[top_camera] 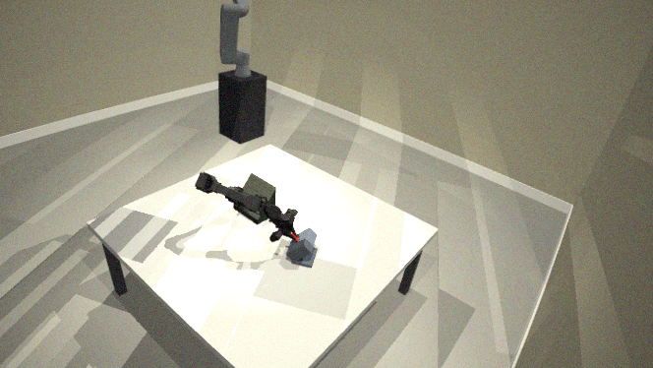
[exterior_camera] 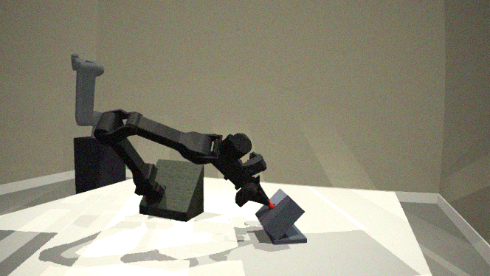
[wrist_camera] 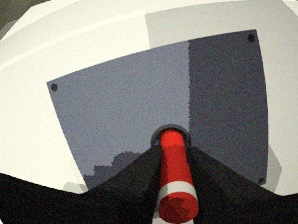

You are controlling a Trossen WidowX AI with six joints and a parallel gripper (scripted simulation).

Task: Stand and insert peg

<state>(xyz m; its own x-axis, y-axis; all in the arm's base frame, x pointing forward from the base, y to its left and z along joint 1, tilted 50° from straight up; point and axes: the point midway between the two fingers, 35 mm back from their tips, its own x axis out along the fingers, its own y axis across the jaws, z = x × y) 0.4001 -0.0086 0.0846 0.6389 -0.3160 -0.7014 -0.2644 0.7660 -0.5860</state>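
My gripper tip is 1 cm to the left of the peg, 1 cm below it and 1 cm past it. Round my gripper tip: flat base plate (10 cm below, 4 cm ahead, 2 cm to the left); sloped panel (3 cm below, 3 cm ahead, 2 cm to the left).
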